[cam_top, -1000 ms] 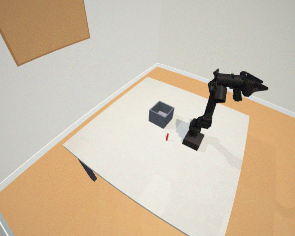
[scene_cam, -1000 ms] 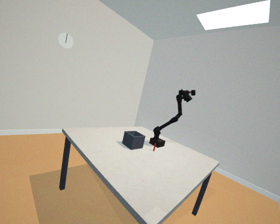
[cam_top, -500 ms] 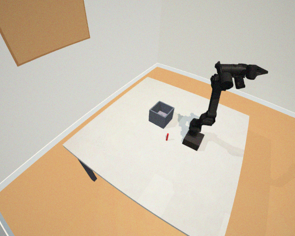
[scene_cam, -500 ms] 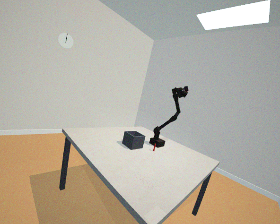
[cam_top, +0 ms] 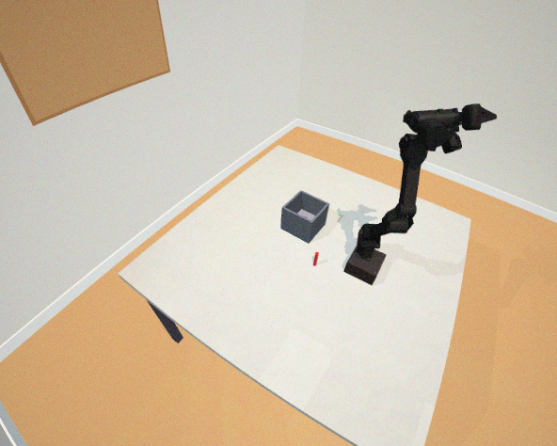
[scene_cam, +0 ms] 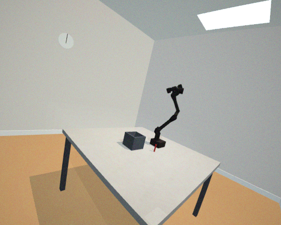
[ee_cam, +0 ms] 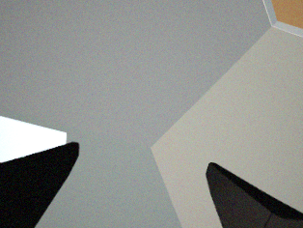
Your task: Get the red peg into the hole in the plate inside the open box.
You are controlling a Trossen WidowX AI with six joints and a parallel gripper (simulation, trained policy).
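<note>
Now: gripper tip 690 mm above the red peg, 370 mm short of it and 130 mm to the right of it. Round my gripper tip: pale plate: 680 mm below, 500 mm ahead, 60 mm to the right.
</note>
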